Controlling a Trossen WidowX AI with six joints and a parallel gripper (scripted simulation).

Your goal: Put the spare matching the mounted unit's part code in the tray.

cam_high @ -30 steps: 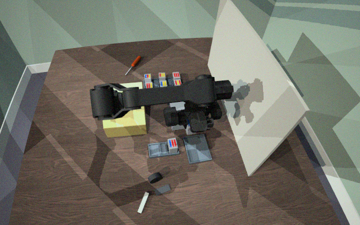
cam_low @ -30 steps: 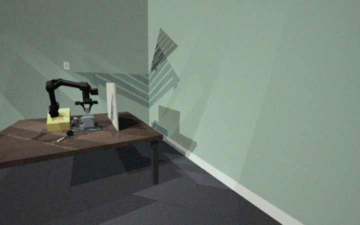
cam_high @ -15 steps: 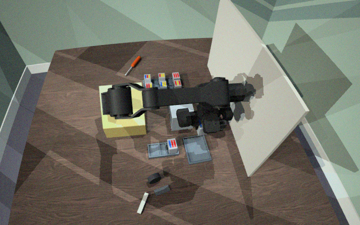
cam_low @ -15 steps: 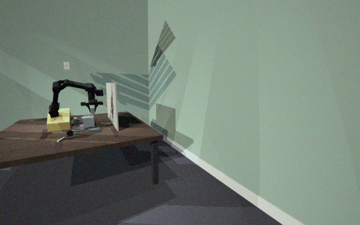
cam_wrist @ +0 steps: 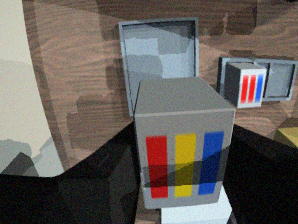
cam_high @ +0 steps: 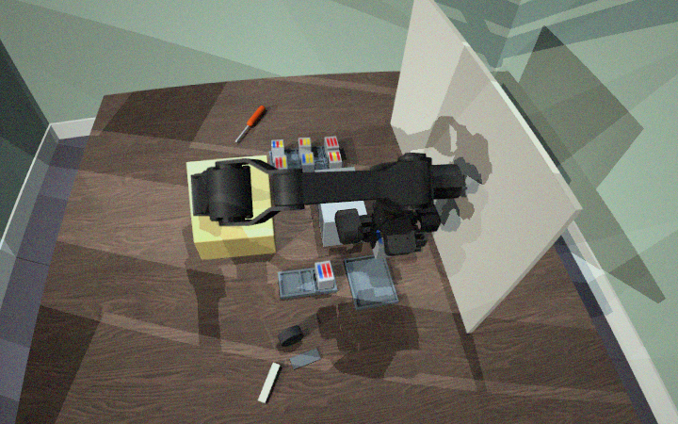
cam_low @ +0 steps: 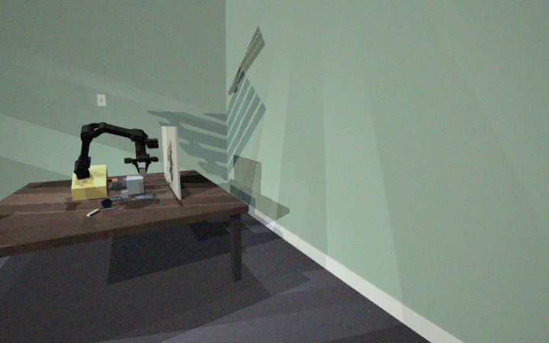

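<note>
My gripper tip is now 15 cm above the grey tray. Also, from my gripper tip: grey holder (14 cm behind, 4 cm to the left, 15 cm below); beige panel (22 cm ahead, 16 cm to the left, 7 cm above); grey spare block (2 cm above).
</note>
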